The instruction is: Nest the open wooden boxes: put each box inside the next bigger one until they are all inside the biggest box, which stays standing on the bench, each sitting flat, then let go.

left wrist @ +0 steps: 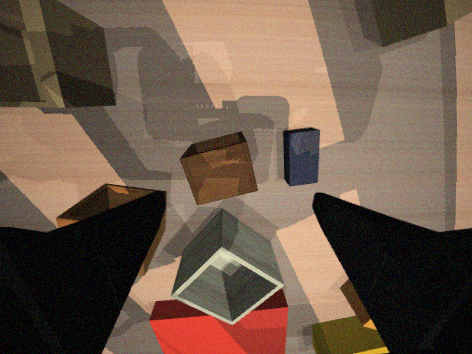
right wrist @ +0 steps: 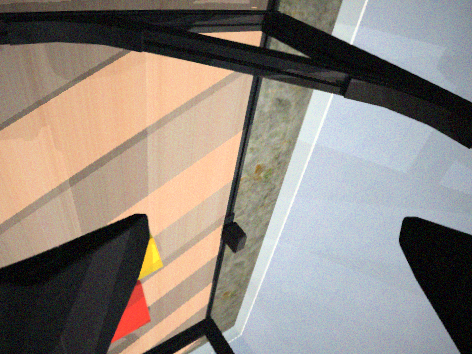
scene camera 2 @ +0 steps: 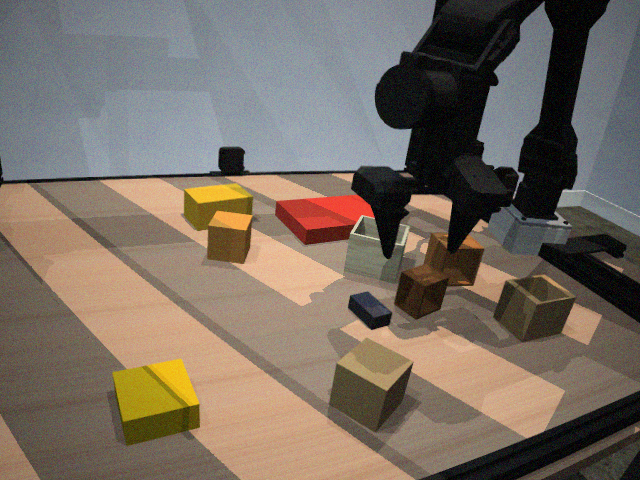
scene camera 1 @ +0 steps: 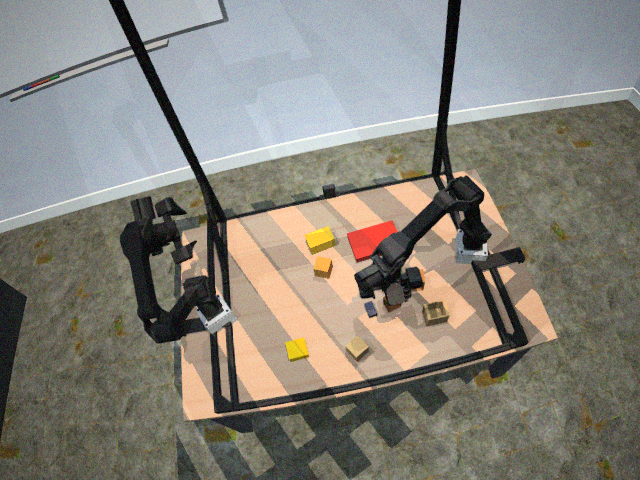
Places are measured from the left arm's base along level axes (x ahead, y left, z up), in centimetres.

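Pixels of known places: left gripper, fingertip midpoint: (left wrist: 240, 199) (scene camera 2: 419, 254); right gripper, fingertip midpoint: (right wrist: 275, 228) (scene camera 1: 190, 227); left arm's base at its link origin: (scene camera 2: 533, 210) (scene camera 1: 472, 242); right arm's base at its link origin: (scene camera 1: 212, 310).
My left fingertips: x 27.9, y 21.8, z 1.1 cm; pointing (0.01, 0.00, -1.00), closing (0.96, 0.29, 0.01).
Note:
Ahead of a thing's pixels: the offset from my left fingertips to its top centre.
A pale grey-green box @(dy -9.9, dx +2.3, dz -1.6 cm) (scene camera 2: 369, 260) (left wrist: 200, 260) stands open side up. A dark brown box @(dy +0.1, dx -1.3, dz -2.6 cm) (scene camera 1: 392, 304) (scene camera 2: 421, 291) (left wrist: 222, 175) and a larger orange-brown box @(dy -7.7, dx -8.1, dz -1.4 cm) (scene camera 2: 469, 263) (left wrist: 119, 191) lie on their sides. An olive box @(dy +3.4, dx -15.2, dz -1.8 cm) (scene camera 1: 435, 315) (scene camera 2: 527, 315) (left wrist: 82, 60) stands open side up at the right of scene camera 2. A tan box @(dy +16.7, dx +8.3, dz -2.3 cm) (scene camera 1: 356, 347) (scene camera 2: 371, 384) near the front shows no opening. My left gripper (scene camera 2: 421, 254) (left wrist: 240, 199) is open and empty above the grey-green and brown boxes. My right gripper (scene camera 1: 190, 227) (right wrist: 275, 228) is open and empty, off the bench's left side.
An orange block @(dy -10.9, dx +22.7, dz -2.3 cm) (scene camera 1: 323, 267) (scene camera 2: 229, 240), a red slab @(dy -23.5, dx +6.0, dz -4.8 cm) (scene camera 1: 369, 240) (scene camera 2: 320, 219), a dark blue block @(dy +2.5, dx +5.5, dz -5.5 cm) (scene camera 1: 370, 308) (scene camera 2: 369, 310) (left wrist: 302, 156) and two yellow blocks @(dy -22.0, dx +25.3, dz -2.8 cm) (scene camera 1: 320, 240) @(dy +18.5, dx +26.9, dz -4.5 cm) (scene camera 2: 155, 400) lie around. A black frame (scene camera 1: 222, 310) runs around the bench.

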